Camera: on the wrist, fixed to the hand. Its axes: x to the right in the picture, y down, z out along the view.
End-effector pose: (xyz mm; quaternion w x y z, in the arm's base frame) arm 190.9 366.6 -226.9 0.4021 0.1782 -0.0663 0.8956
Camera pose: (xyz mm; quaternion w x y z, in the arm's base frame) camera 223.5 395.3 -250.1 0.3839 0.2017 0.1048 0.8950
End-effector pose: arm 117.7 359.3 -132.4 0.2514 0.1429 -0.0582 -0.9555
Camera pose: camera 110.6 400.9 -157.8 0.2113 0.2277 -0.2019 -0.9288
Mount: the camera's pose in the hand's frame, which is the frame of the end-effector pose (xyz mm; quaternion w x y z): -8.6 -44.0 -20.4 0.9849 0.1659 0.0464 -0.0160
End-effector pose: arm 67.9 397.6 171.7 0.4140 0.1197 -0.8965 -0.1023
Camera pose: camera 94.7 356.6 166.1 0.4279 0.2057 -0.8789 0.0469
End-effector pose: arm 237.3 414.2 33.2 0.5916 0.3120 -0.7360 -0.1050
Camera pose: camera 272.0 389.1 8.9 0.5634 0.4221 -0.7099 0.0237
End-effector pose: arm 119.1 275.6 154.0 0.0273 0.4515 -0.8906 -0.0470
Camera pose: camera 161.3 255.5 169.5 0.0074 -0.4657 0.8765 -0.1220
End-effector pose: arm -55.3 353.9 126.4 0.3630 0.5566 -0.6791 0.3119
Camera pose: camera -8.1 367.2 131.1 0.3017 0.6048 -0.5914 0.4399
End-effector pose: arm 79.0 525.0 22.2 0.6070 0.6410 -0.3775 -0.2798
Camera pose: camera 97.2 542.7 -20.0 0.5045 0.7510 -0.3798 -0.1929
